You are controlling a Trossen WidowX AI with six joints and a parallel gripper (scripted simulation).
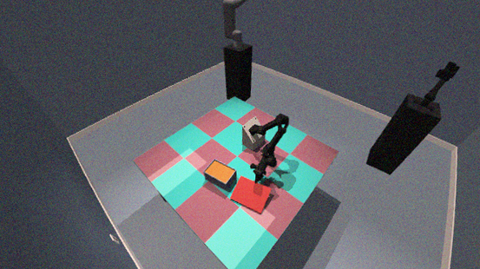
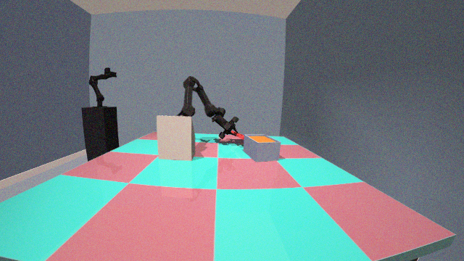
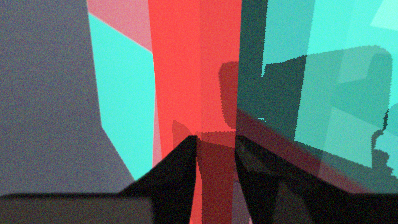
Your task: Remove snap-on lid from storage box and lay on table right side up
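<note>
The red lid is 80 mm ahead of my gripper tip, 30 mm below it and 10 mm to the left of it. Round my gripper tip: grey storage box (260 mm to the right, 90 mm ahead, 20 mm below).
</note>
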